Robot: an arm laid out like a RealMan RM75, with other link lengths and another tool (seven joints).
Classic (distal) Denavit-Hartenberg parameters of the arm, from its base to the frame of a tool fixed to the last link. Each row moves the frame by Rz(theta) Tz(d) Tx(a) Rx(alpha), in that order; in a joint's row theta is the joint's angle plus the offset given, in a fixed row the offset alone. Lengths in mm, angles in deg.
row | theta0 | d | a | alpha
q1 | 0 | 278.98 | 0 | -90
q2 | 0 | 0 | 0 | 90
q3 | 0 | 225.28 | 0 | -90
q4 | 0 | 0 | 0 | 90
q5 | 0 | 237.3 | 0 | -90
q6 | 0 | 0 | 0 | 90
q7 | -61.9 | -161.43 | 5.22 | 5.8
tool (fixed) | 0 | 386.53 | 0 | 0
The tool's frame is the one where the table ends.
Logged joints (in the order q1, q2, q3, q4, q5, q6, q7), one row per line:
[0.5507, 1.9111, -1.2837, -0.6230, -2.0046, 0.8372, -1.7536]
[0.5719, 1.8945, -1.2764, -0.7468, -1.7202, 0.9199, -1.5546]
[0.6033, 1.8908, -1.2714, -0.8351, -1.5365, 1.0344, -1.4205]
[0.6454, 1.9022, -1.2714, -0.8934, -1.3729, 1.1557, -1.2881]
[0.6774, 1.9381, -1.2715, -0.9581, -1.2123, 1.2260, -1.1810]
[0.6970, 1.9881, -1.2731, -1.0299, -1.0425, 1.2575, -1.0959]
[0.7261, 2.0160, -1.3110, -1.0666, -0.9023, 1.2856, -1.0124]
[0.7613, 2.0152, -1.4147, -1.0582, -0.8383, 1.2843, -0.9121]
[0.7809, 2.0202, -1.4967, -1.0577, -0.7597, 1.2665, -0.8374]
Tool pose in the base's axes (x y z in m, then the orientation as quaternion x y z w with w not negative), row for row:
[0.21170, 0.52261, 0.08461, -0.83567, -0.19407, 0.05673, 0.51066]
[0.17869, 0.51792, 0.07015, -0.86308, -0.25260, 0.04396, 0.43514]
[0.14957, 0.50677, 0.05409, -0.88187, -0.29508, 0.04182, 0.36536]
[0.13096, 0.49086, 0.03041, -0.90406, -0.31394, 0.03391, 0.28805]
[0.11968, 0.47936, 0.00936, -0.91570, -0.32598, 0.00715, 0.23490]
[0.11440, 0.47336, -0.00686, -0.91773, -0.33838, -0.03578, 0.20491]
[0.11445, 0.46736, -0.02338, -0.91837, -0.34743, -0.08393, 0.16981]
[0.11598, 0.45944, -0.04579, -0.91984, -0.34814, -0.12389, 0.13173]
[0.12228, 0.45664, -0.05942, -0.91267, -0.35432, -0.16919, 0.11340]
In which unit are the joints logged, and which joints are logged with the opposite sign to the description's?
The joints are logged in radians. Opposite sign: q5.
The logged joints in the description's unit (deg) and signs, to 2 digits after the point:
[31.55, 109.50, -73.55, -35.70, 114.86, 47.97, -100.47]
[32.77, 108.55, -73.13, -42.79, 98.56, 52.71, -89.07]
[34.57, 108.33, -72.85, -47.85, 88.03, 59.27, -81.39]
[36.98, 108.99, -72.85, -51.19, 78.66, 66.22, -73.80]
[38.81, 111.04, -72.85, -54.90, 69.46, 70.24, -67.67]
[39.94, 113.91, -72.94, -59.01, 59.73, 72.05, -62.79]
[41.60, 115.51, -75.11, -61.11, 51.70, 73.66, -58.01]
[43.62, 115.46, -81.06, -60.63, 48.03, 73.58, -52.26]
[44.74, 115.75, -85.75, -60.60, 43.53, 72.57, -47.98]

